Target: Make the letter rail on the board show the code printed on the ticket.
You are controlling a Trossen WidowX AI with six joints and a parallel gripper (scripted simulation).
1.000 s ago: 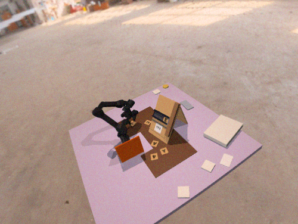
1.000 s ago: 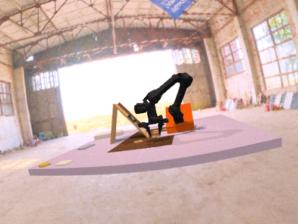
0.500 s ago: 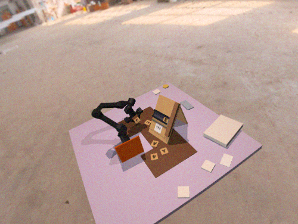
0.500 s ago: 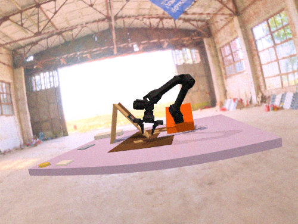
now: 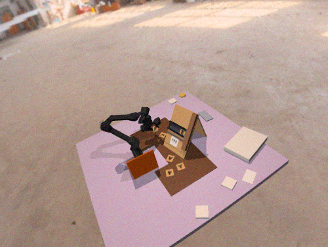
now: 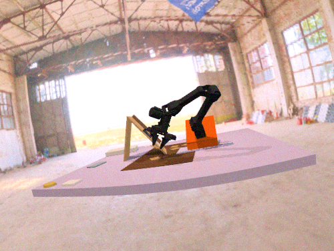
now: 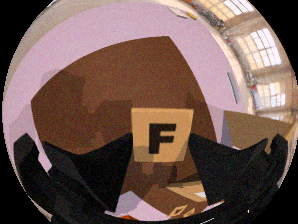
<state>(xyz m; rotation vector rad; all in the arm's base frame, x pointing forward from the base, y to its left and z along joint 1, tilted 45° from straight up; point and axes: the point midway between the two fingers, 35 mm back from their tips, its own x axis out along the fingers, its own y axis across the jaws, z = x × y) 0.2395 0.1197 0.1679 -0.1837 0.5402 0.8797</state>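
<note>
Now: gripper tip 24 cm to the left of the white ticket and 4 cm short of it. Round my gripper tip: cream slab (58 cm to the right, 47 cm ahead, 6 cm below); then brown mat (22 cm to the right, 7 cm below, 5 cm behind); then grey plate (47 cm ahead, 9 cm to the right, 7 cm below).
</note>
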